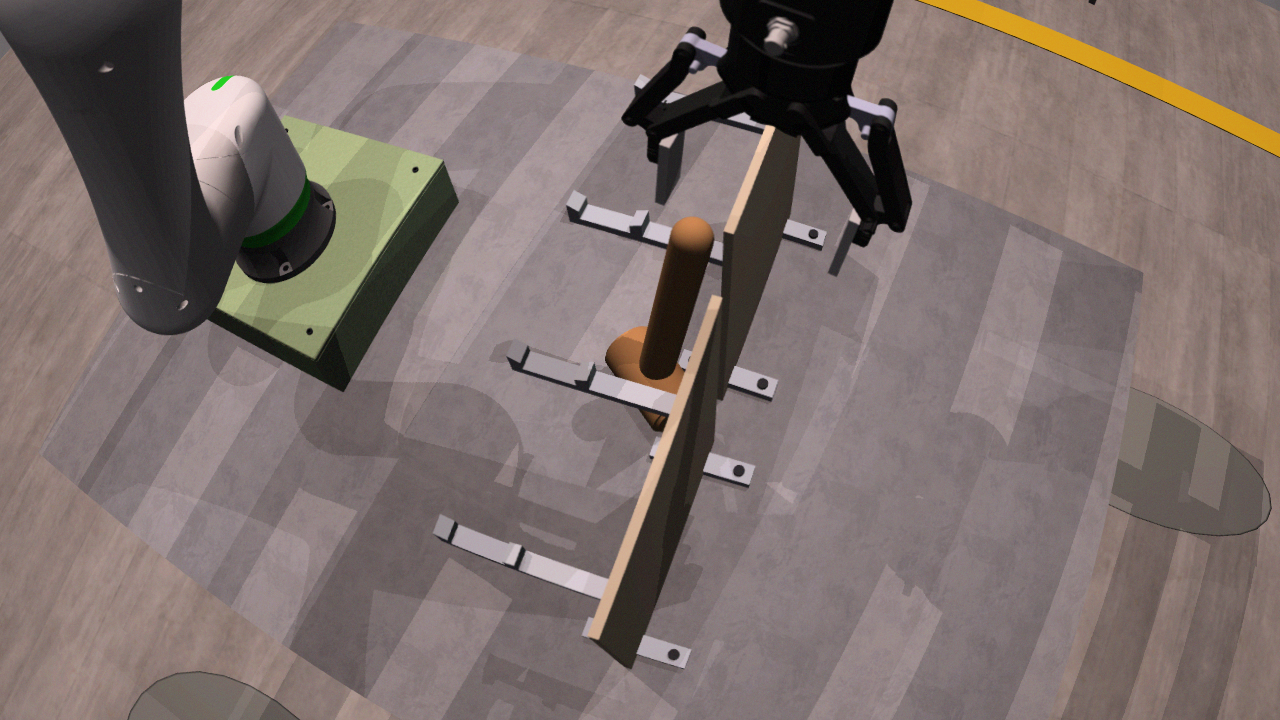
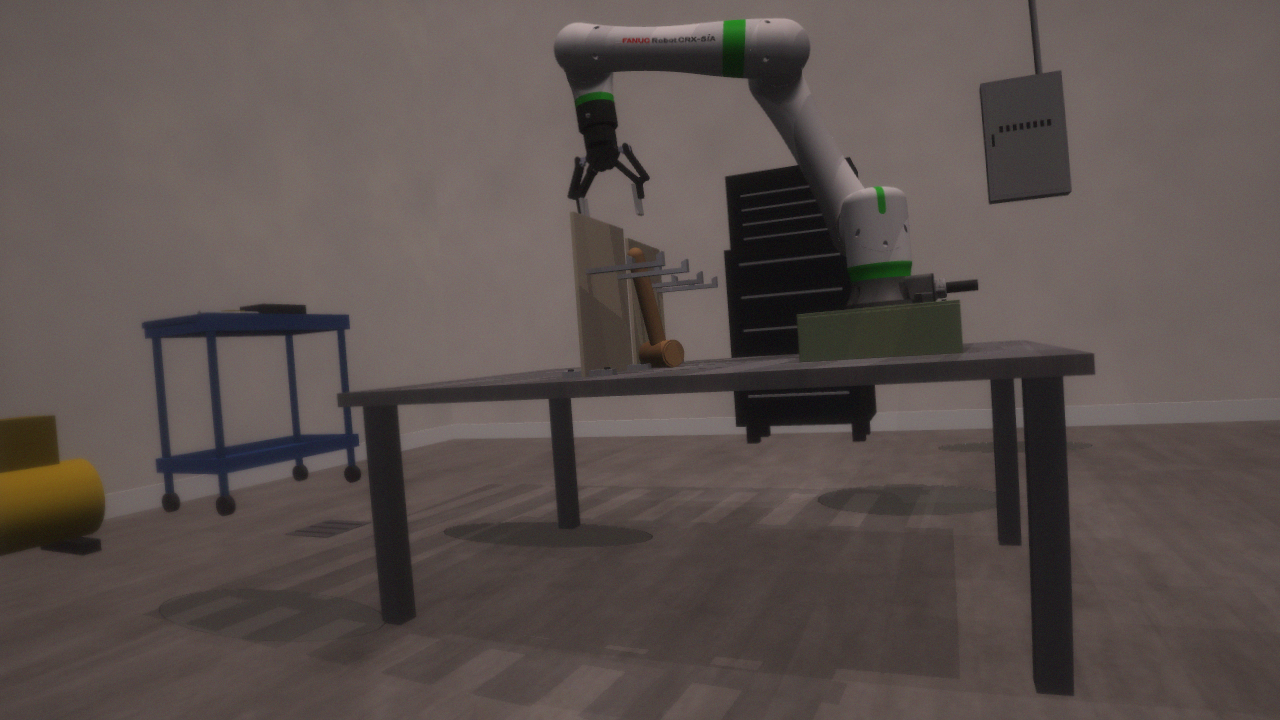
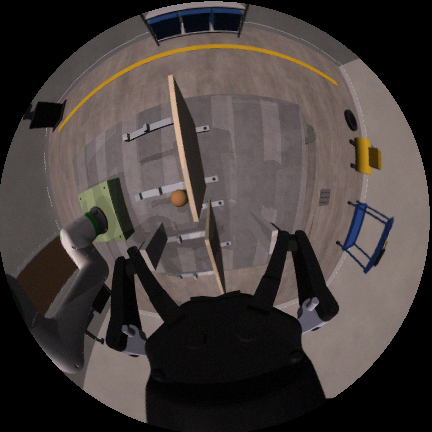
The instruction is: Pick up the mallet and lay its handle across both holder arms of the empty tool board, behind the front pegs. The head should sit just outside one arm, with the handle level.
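Where they show: gripper, between the fingertips: [image 1: 753,223] [image 2: 613,221] [image 3: 206,224]; arm's base, origin of its link: [image 1: 285,232] [image 2: 883,308] [image 3: 98,219].
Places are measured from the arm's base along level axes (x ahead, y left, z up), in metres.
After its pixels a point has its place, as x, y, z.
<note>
The orange-brown mallet [image 1: 674,308] {0.515, 0.039, 0.089} [image 2: 648,304] {0.498, 0.067, 0.050} [image 3: 178,198] {0.524, 0.074, 0.179} stands head-down on the table, its handle rising at a slight lean. It is beside the gap between two upright tool boards. The near board [image 1: 684,474] [image 2: 599,295] {0.547, 0.211, 0.070} [image 3: 187,150] {0.558, 0.161, 0.196} has two pegged arms, one here [image 1: 547,365] [image 3: 150,193], and no tool on them. The far board [image 1: 760,210] [image 2: 637,334] {0.569, -0.021, -0.014} [image 3: 215,245] {0.583, -0.090, 0.119} also has pegged arms, one here [image 1: 608,216] [image 3: 192,236], without a tool. My gripper [image 1: 756,210] {0.579, 0.048, 0.251} [image 2: 611,204] {0.579, 0.048, 0.251} [image 3: 206,224] {0.579, 0.048, 0.251} is open and empty, above the far board and off the mallet.
The robot stands on a green base block [image 1: 358,205] {0.079, 0.070, -0.001} [image 2: 881,329] {-0.008, 0.167, -0.043} [image 3: 117,210] {0.150, 0.020, -0.024} at the boards' arm side. The grey table [image 1: 895,501] {0.787, 0.011, -0.095} [image 2: 716,380] {0.229, 0.451, -0.106} carries the boards. A blue cart [image 2: 246,324] [image 3: 355,227] and a black drawer cabinet [image 2: 769,295] stand away from the table.
</note>
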